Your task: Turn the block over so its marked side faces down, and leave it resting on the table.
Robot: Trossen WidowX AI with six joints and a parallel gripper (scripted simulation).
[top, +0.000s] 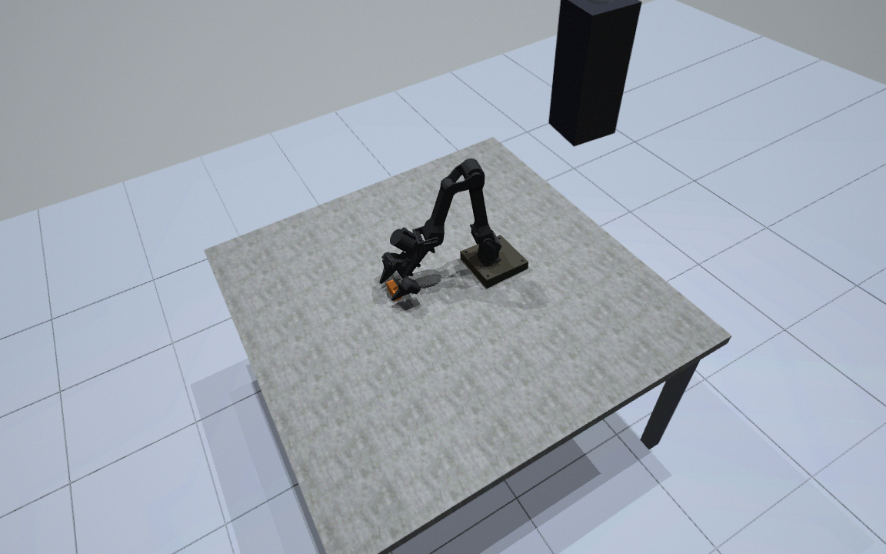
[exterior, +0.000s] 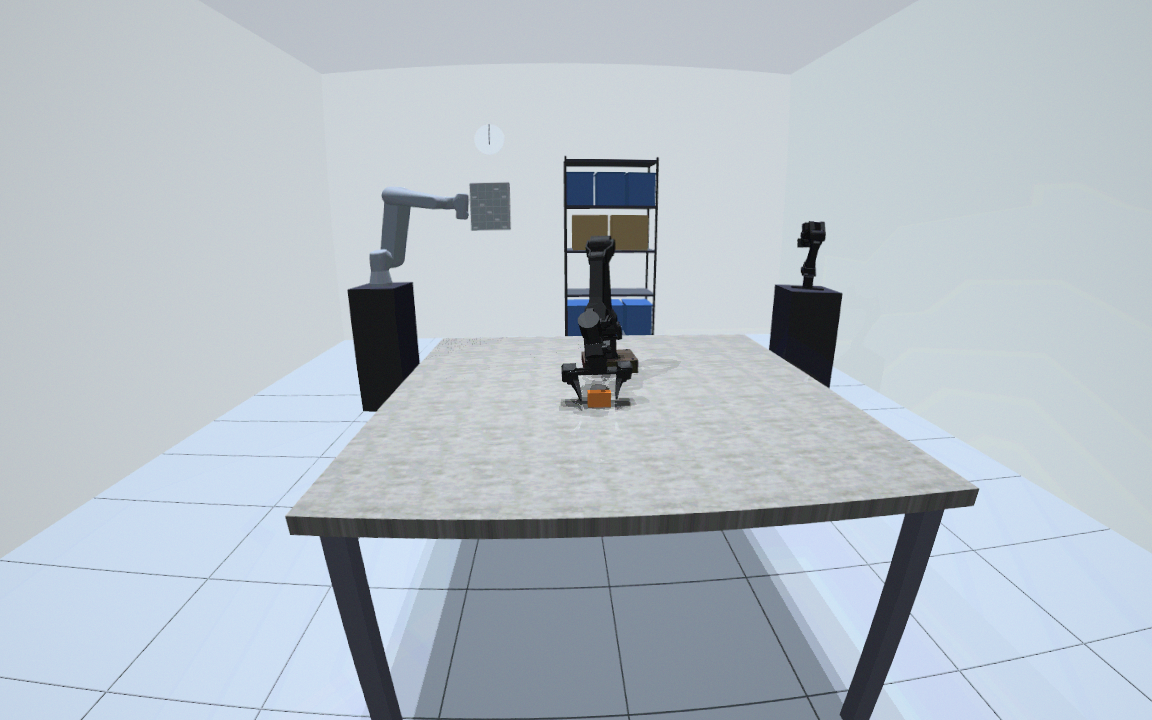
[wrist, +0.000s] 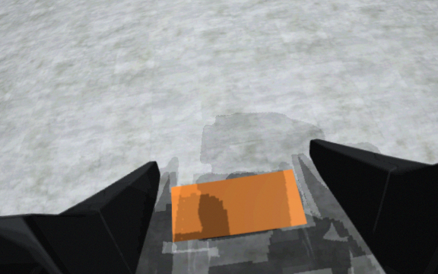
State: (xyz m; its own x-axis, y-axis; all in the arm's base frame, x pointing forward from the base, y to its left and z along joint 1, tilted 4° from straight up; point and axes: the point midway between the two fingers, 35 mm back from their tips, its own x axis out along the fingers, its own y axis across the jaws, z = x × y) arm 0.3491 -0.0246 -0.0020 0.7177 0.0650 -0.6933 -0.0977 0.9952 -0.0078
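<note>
My gripper tip is 3 cm past the orange block and 1 cm above it.
</note>
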